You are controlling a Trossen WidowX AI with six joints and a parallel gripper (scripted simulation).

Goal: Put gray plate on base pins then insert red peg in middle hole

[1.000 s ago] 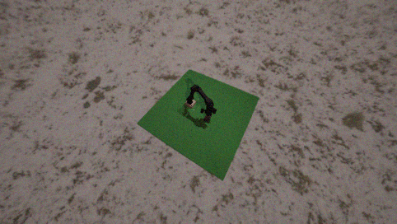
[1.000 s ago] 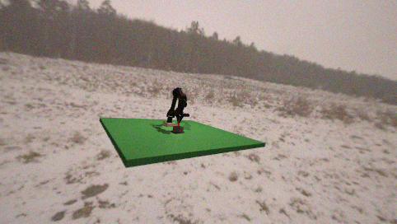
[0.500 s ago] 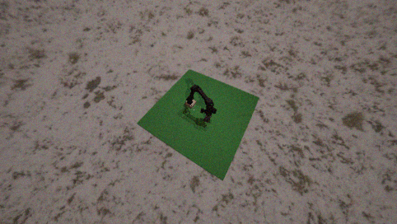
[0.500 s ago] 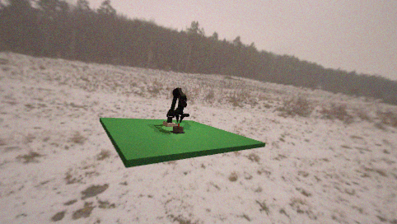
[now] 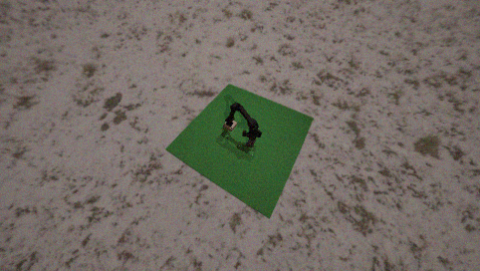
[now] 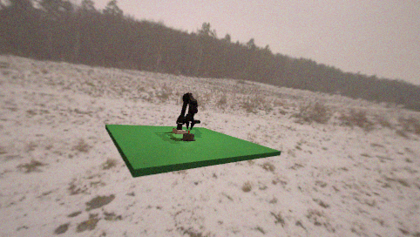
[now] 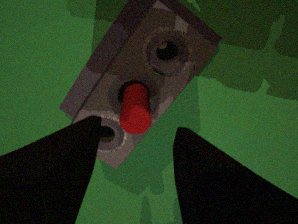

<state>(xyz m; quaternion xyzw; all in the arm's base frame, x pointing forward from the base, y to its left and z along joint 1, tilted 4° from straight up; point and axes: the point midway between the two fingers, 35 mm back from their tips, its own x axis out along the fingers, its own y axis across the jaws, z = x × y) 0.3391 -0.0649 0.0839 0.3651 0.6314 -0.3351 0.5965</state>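
The red peg lies 50 mm below my gripper tip. Also, from my gripper tip: gray plate 50 mm below; then base 90 mm below.
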